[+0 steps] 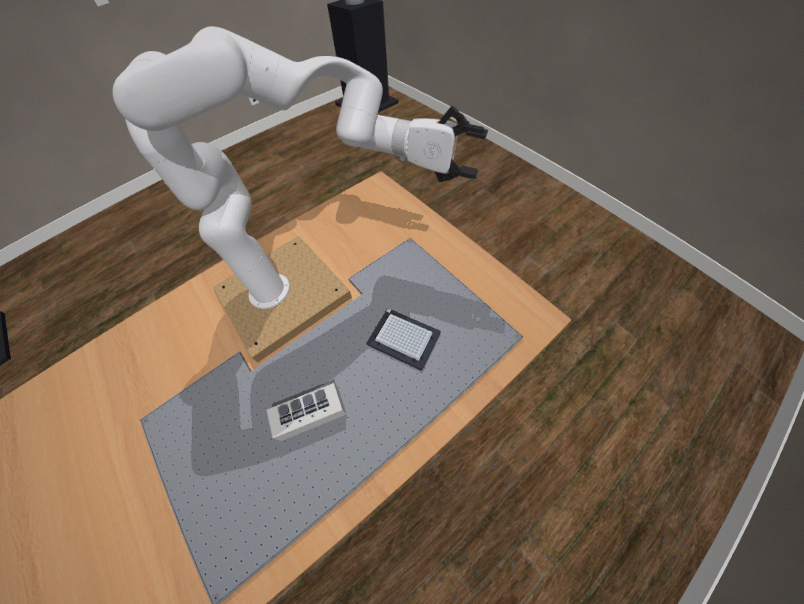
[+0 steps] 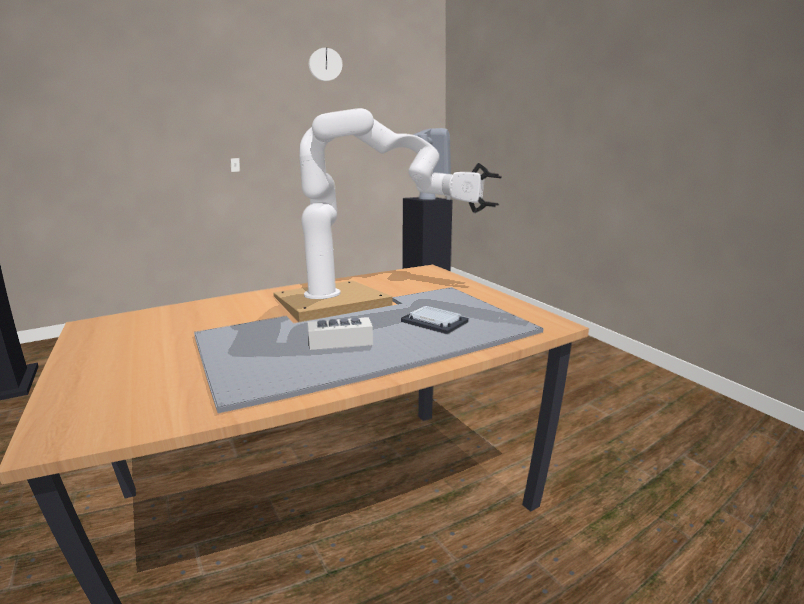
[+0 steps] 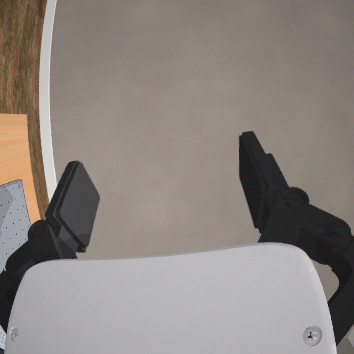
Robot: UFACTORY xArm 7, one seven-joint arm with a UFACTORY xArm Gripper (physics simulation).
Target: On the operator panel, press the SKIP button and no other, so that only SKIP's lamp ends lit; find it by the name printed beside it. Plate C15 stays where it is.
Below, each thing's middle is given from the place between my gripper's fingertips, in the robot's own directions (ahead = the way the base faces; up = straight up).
Labels:
The plate C15 [image 1: 401, 335] lies 7 cm ahead of my hand, 31 cm to the right of it and 35 cm below it. Also, from my hand: white operator panel [image 1: 320, 412] 6 cm ahead, 61 cm to the right, 34 cm below; then black plate holder [image 1: 420, 364] 7 cm ahead, 31 cm to the right, 37 cm below.

